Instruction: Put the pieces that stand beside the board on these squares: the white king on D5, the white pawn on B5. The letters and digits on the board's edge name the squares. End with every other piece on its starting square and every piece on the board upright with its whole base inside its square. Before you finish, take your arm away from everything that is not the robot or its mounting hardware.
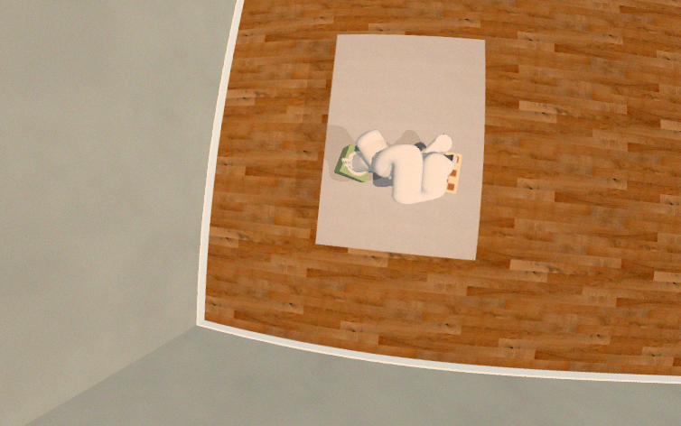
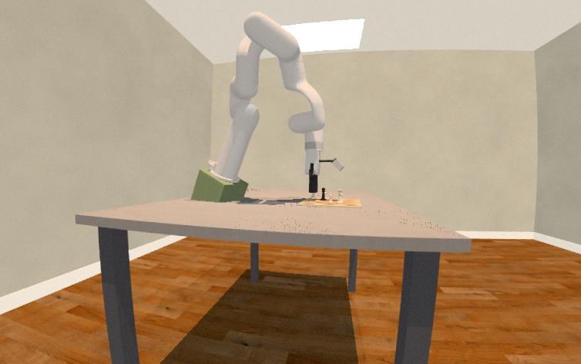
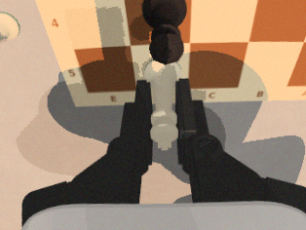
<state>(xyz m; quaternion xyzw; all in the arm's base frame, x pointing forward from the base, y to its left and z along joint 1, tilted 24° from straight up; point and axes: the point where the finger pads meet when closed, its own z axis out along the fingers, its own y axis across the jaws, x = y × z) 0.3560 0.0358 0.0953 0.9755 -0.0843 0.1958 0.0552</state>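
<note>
The white king lies 2 cm below my hand. The rest, counted from my hand: chessboard (7 cm ahead, 5 cm to the right, 5 cm below); then black piece (4 cm ahead, 3 cm below, 1 cm to the right).
</note>
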